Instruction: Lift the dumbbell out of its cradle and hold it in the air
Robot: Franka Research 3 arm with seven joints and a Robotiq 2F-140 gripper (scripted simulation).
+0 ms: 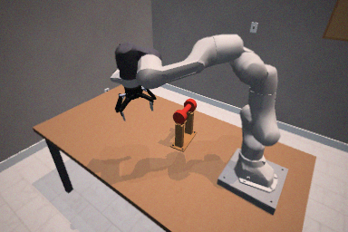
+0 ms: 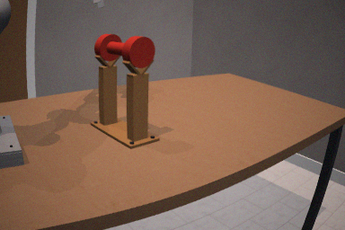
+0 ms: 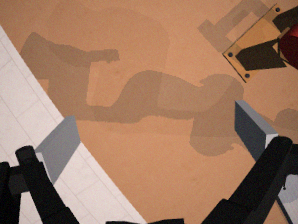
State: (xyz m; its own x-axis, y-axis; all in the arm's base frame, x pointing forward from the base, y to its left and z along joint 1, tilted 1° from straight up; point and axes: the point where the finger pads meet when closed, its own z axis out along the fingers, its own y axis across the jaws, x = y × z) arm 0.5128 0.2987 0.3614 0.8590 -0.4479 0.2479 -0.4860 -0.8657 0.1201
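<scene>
Now: hand 35 cm to the left of the red dumbbell, 15 cm above it and 6 cm past it. Also, from my hand: cradle 35 cm to the right, 29 cm below, 6 cm behind.
</scene>
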